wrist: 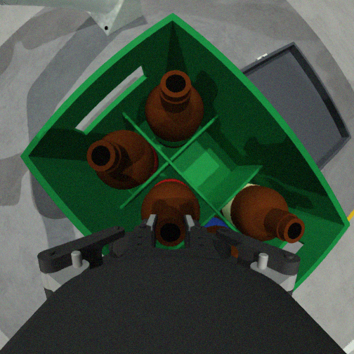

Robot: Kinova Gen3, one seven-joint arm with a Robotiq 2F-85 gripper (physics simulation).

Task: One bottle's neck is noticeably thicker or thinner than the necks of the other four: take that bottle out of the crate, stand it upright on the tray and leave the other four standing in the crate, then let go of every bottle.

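The green crate (173, 18) stands below me with five brown bottles in its compartments. My gripper (170, 223) is shut on the neck of the near middle bottle (170, 200), which has a red label edge and stands in its compartment. One bottle (175, 114) is at the top and one (127, 162) at the left. Another bottle (260, 210), with a cream label, leans outward in view at the right. A blue-labelled bottle (215, 223) is mostly hidden behind my right finger. The dark grey tray (300, 100) lies beyond the crate's right wall. The slanted view leaves neck thickness hard to compare.
One crate compartment (200, 166) between the top bottle and the cream-labelled bottle holds no bottle. Thin green dividers and high crate walls surround the bottles. A pale robot part (112, 17) shows at the top left, outside the crate.
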